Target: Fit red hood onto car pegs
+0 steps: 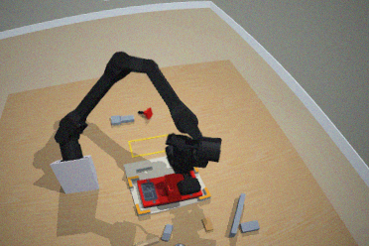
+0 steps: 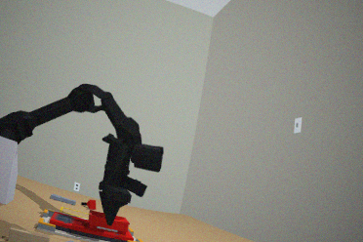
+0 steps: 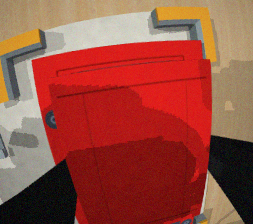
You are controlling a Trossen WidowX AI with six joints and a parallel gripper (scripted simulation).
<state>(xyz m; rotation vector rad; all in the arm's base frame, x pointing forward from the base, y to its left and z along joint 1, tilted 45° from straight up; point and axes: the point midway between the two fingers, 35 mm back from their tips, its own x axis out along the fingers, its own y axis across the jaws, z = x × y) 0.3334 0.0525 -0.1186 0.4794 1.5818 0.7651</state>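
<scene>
My gripper tip is 1 cm below the red hood. The rest, counted from my gripper tip: tan block 16 cm to the right, 6 cm ahead, 4 cm below; then grey engine block 2 cm below, 1 cm to the left.
</scene>
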